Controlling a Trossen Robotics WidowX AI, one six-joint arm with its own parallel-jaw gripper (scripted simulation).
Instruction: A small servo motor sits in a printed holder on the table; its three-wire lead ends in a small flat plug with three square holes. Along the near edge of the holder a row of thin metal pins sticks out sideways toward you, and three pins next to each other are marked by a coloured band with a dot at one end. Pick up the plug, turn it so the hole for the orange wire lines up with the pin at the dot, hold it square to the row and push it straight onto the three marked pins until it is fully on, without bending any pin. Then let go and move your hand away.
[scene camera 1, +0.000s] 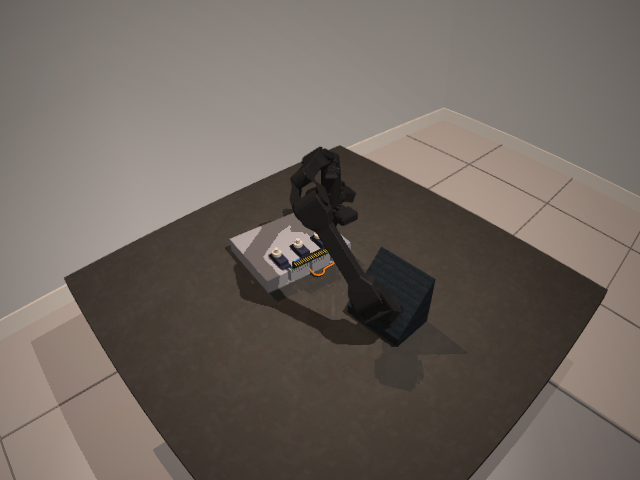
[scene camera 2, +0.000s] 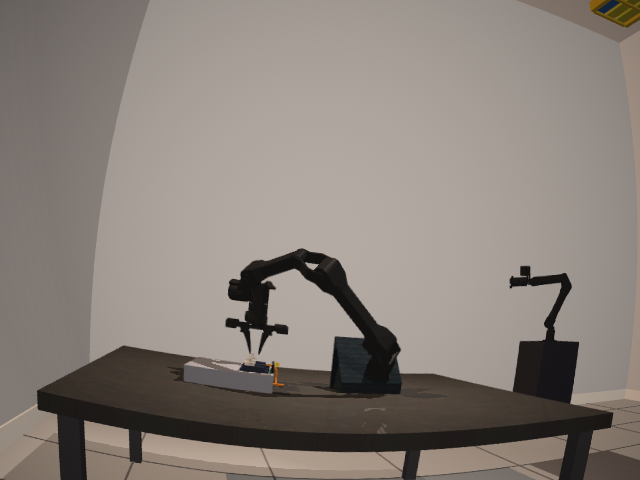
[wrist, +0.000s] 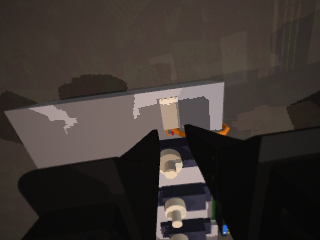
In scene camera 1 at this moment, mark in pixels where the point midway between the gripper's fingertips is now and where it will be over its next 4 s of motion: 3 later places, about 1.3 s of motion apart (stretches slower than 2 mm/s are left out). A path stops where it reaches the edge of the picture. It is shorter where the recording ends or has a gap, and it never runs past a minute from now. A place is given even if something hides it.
My gripper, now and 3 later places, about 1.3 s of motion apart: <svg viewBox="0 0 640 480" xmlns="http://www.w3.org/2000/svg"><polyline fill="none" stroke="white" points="330,227 330,227 314,248 308,269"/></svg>
